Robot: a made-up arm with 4 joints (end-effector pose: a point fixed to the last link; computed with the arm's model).
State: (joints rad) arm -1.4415 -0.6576 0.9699 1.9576
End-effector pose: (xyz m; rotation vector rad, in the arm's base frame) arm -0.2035 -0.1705 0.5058 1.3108 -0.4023 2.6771
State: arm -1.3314 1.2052 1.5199 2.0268
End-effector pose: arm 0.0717 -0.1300 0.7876 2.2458 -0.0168 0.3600
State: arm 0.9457 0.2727 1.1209 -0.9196
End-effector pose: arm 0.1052 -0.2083 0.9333 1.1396 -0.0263 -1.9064
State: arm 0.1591 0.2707 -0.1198 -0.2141
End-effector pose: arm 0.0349 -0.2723 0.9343 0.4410 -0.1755 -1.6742
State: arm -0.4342 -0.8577 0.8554 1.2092
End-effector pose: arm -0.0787 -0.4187 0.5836 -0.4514 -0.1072 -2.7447
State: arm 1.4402 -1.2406 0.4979 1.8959
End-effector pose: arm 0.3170 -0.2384 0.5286 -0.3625 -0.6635 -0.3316
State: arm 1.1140 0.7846 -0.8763 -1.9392
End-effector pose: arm 0.1430 -0.0287 0.8721 -0.7361 1.1893 -1.1689
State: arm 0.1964 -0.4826 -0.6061 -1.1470
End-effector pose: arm 0.1399 -0.5333 0.6912 0.9480 1.6864 -1.0975
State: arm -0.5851 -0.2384 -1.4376 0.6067
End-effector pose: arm -0.1893 -0.3798 0.7441 0.9032 -0.5510 -0.9644
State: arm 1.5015 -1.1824 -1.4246 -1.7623
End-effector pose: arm 0.3962 -0.1641 0.4292 -1.1632 2.7449 0.5617
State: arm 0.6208 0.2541 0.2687 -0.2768
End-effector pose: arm 0.1080 -0.2268 0.9435 0.4410 -0.2302 -1.5797
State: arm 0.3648 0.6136 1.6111 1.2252
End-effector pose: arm 0.0988 -0.1028 0.8446 1.0415 2.0157 1.8812
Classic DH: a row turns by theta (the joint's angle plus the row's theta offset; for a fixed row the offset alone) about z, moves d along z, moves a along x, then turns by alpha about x. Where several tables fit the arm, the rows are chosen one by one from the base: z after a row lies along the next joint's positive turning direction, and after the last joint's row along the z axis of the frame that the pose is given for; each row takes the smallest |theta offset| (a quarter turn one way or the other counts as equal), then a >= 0, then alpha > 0; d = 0 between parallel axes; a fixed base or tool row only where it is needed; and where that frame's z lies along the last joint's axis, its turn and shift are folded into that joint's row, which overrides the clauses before.
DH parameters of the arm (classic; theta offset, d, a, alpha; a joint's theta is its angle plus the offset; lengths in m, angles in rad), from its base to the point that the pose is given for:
base (fixed): 0.8812 0.9525 -0.0664 -0.3211
joint 1: 0.7155 -0.4379 -0.0233 -1.3248
joint 2: -0.1638 0.0667 -0.1939 -1.4725
joint 3: 0 -0.2455 -0.0261 1.4725
joint 4: -0.1558 -0.0202 0.0229 1.0773
tool (fixed): 2.758 0.0946 0 0

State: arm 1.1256 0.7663 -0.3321 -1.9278
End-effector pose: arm 0.1342 -0.0738 0.9107 -0.1342 1.1695 -1.2370
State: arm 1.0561 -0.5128 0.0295 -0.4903
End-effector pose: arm 0.3734 -0.3400 0.7747 0.2918 0.9463 -1.2965
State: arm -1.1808 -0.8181 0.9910 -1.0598
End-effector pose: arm -0.3453 -0.1833 0.4580 -1.5129 -0.3450 0.8744
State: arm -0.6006 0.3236 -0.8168 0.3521
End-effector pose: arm -0.1031 -0.2273 0.8880 0.2686 -0.5231 -1.6002
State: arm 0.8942 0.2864 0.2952 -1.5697
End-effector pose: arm 0.1890 -0.2596 0.9173 0.7519 1.1153 -1.5439
